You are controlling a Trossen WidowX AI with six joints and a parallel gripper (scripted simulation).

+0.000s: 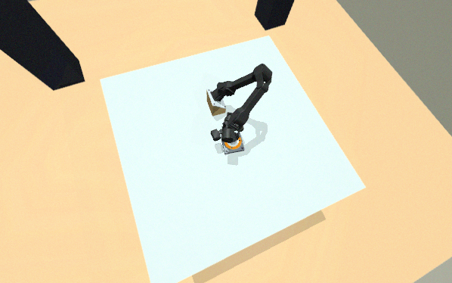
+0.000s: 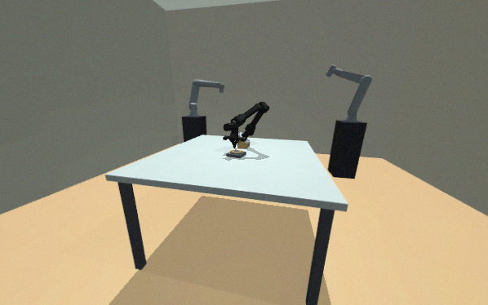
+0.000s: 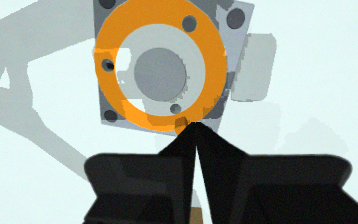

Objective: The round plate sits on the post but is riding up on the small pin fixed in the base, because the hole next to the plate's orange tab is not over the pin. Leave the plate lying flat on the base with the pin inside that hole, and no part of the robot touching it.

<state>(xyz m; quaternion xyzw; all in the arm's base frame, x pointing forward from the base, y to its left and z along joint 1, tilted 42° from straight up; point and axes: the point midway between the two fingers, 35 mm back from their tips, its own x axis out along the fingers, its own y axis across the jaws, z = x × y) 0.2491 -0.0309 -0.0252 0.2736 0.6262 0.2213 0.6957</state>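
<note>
My gripper tip is 20 mm short of the round plate, 20 mm to the right of it and 10 mm above it. From my gripper tip the other things lie so: square grey base 40 mm ahead, 30 mm to the left, 20 mm below.
</note>
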